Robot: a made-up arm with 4 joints. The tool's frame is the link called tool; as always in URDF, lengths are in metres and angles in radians.
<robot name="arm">
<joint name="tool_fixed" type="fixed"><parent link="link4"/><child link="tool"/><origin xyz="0.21 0.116 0.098" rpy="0 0 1.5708"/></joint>
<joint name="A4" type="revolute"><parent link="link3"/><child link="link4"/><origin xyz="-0.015 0.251 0.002" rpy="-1.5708 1.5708 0"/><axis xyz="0 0 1"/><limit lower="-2.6" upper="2.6" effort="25" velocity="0.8"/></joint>
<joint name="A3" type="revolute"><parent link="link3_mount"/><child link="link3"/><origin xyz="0.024 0.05 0.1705" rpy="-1.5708 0 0"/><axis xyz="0 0 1"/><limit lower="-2.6" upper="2.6" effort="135" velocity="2.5"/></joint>
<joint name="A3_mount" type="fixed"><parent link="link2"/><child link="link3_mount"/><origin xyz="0.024 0.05 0.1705" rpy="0 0 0"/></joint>
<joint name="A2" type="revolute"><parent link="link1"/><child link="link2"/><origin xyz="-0.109 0.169 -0.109" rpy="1.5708 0 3.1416"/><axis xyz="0 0 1"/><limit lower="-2.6" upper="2.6" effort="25" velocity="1.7"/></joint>
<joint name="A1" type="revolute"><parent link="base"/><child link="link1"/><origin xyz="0 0 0.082" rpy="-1.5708 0 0"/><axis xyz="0 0 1"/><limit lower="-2.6" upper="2.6" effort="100" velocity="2.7"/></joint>
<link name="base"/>
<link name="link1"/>
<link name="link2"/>
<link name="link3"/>
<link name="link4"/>
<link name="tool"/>
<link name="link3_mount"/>
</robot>
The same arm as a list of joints. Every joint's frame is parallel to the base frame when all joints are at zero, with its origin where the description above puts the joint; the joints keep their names.
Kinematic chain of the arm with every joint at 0, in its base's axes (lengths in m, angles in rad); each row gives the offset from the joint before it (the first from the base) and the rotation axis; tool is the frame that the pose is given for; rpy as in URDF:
A1: xyz 0 0 0.082 axis +y
A2: xyz -0.109 -0.109 -0.169 axis -z
A3: xyz -0.048 0.1 -0.341 axis +y
A4: xyz 0.015 0.002 0.251 axis +z
tool: xyz 0.116 -0.21 0.098 rpy 0 0 0
Joint limits (rad, base to tool): -2.6..2.6 -2.6..2.6 -2.6..2.6 -2.6..2.6

